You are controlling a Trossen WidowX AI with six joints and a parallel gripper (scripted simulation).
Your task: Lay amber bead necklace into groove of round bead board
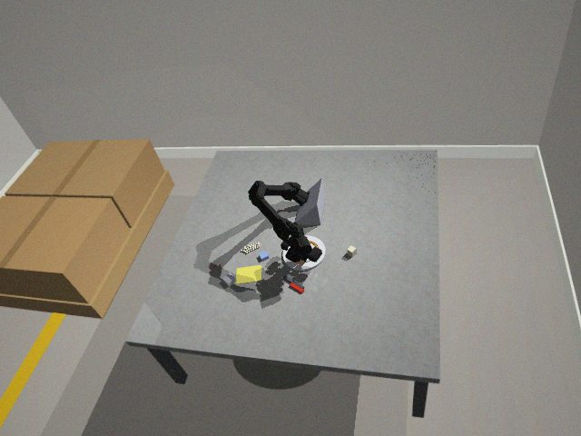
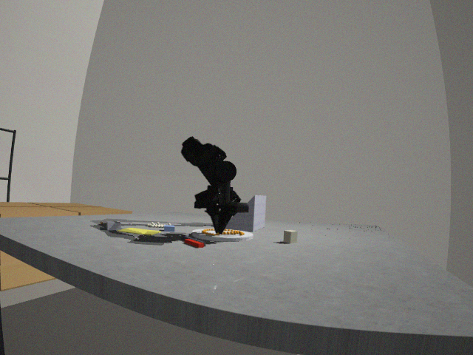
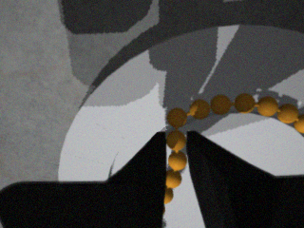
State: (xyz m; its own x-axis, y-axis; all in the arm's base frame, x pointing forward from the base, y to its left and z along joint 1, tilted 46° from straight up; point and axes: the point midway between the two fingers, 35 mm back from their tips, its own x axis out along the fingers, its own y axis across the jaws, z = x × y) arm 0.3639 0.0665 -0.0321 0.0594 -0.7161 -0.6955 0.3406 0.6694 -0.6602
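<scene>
The round bead board is 5 cm behind my gripper tip, 1 cm to the right of it and 1 cm below it. Also, from my gripper tip: blue cube 1 cm behind, 20 cm to the right, 1 cm below; cream cube 7 cm behind, 21 cm to the left; red-handled tool 13 cm ahead, 1 cm to the right, 1 cm below.
</scene>
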